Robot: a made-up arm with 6 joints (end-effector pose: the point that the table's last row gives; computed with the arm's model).
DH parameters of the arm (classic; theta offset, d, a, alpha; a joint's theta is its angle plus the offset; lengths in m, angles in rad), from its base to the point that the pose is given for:
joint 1: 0 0.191 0 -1.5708
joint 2: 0.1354 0 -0.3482 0
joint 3: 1.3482 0 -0.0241 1.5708
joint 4: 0 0.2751 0 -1.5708
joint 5: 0 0 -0.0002 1.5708
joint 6: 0 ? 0 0
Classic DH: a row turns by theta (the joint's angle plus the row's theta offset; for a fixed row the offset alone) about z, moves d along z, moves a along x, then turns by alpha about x.
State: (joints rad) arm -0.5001 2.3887 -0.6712 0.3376 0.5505 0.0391
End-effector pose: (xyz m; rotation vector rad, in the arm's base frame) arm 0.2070 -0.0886 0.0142 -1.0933 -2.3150 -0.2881
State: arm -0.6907 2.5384 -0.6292 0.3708 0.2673 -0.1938
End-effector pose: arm 0.1666 -0.1223 -0.0332 -1.1360 -2.4124 -0.3008
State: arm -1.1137 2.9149 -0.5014 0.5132 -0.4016 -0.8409
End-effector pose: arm 0.0350 -0.1256 -0.1066 -0.9452 -2.5421 -0.1766
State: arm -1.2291 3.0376 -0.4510 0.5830 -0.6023 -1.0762
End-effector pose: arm -0.0047 -0.1030 -0.1126 -0.7610 -2.5289 -0.1674
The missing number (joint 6, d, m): 0.1245
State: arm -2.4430 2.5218 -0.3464 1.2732 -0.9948 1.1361
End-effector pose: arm -0.2068 -0.0432 0.0282 -1.9806 1.7523 1.3012
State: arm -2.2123 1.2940 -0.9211 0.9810 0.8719 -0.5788
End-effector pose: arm -0.1064 -0.2747 0.4079 1.9414 1.0647 -0.2627
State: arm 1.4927 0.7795 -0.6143 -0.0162 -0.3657 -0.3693
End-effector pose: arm 0.0136 0.1826 0.5051 -1.0868 0.7896 0.9496
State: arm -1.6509 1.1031 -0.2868 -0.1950 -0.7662 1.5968
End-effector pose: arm -0.0018 -0.2315 0.3584 1.5379 0.1340 -0.0510
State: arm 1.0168 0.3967 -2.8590 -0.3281 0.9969 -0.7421
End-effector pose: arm -0.2570 -0.4793 0.6211 0.1606 0.2223 0.0923
